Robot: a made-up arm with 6 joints.
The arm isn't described. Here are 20 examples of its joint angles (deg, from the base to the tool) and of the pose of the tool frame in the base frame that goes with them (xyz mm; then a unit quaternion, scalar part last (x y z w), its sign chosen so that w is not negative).
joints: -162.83 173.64 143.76 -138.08 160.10 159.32
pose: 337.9 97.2 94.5 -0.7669 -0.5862 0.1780 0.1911
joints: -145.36 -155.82 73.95 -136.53 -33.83 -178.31
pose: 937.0 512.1 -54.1 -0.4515 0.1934 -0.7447 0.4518
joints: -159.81 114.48 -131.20 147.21 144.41 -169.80
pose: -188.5 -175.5 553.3 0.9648 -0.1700 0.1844 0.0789
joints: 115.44 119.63 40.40 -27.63 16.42 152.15
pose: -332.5 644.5 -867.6 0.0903 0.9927 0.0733 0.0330
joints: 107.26 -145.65 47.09 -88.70 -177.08 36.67
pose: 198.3 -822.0 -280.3 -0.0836 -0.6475 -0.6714 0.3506
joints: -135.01 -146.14 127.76 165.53 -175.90 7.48
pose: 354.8 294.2 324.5 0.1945 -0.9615 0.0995 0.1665
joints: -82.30 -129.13 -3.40 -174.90 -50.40 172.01
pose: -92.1 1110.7 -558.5 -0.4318 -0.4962 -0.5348 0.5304
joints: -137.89 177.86 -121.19 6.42 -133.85 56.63
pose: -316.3 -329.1 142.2 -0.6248 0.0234 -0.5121 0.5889
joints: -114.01 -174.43 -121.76 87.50 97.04 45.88
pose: -38.9 -616.5 13.3 0.6668 0.3191 0.4816 0.4707
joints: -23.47 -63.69 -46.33 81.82 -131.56 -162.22
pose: -987.4 340.6 252.8 0.6507 -0.1142 0.3544 0.6617
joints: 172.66 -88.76 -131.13 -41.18 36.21 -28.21
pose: 42.9 15.4 -454.2 -0.8700 -0.4418 -0.0375 0.2156
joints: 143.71 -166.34 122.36 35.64 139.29 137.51
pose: 313.8 -367.9 211.8 0.3435 -0.6861 -0.4137 0.4901
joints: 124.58 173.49 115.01 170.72 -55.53 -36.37
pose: 361.4 -564.9 103.4 -0.0485 0.1485 -0.7339 0.6611
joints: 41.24 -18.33 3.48 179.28 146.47 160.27
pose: -336.9 -232.9 1281.3 0.4956 -0.8532 0.0278 0.1599
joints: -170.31 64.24 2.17 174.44 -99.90 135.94
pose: -1158.1 -227.7 595.8 -0.8909 -0.4358 0.1000 0.0795
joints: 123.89 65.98 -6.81 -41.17 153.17 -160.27
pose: -555.5 836.0 699.3 0.7554 0.5513 0.1464 0.3225
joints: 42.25 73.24 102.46 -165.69 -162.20 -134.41
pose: 331.6 380.6 -164.5 -0.0202 -0.1897 0.5864 0.7872
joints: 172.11 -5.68 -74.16 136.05 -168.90 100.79
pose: 583.5 -104.0 892.4 -0.7085 -0.1282 0.6247 0.3024
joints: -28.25 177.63 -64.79 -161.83 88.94 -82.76
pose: 658.6 -362.4 -421.8 0.2528 -0.0442 0.5225 0.8131
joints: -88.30 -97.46 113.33 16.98 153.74 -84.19
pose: 58.9 305.5 697.8 -0.1024 0.9893 -0.0859 0.0588
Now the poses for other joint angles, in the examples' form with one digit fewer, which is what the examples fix.
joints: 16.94 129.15 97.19 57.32 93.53 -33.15
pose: -212 133 -518 -0.271 -0.459 -0.306 0.789
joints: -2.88 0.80 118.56 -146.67 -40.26 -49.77
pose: 708 71 277 -0.938 -0.208 -0.250 0.123
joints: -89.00 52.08 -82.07 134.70 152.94 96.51
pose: 103 -87 1033 0.382 0.905 -0.012 0.185
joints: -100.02 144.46 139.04 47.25 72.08 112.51
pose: 235 381 96 0.074 0.380 0.207 0.898
